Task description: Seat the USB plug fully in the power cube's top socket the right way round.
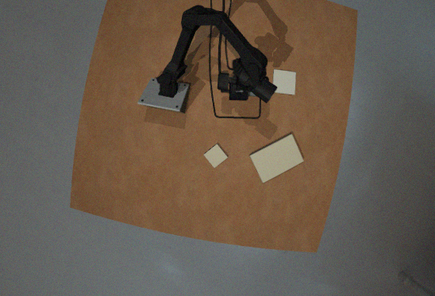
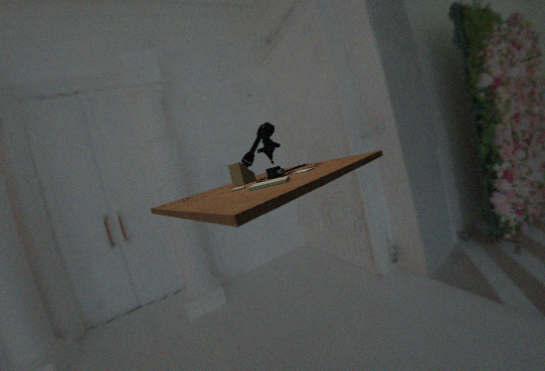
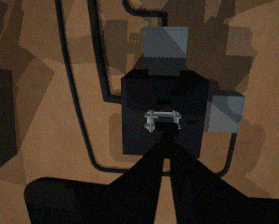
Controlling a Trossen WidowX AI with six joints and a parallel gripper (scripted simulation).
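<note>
Now: the silver-rimmed USB socket 70 mm below my gripper tip and 10 mm to the right of it. The rest, counted from my gripper tip: cream slab: 260 mm to the right, 240 mm ahead, 130 mm below; cream square: 300 mm to the right, 130 mm below, 30 mm behind.
</note>
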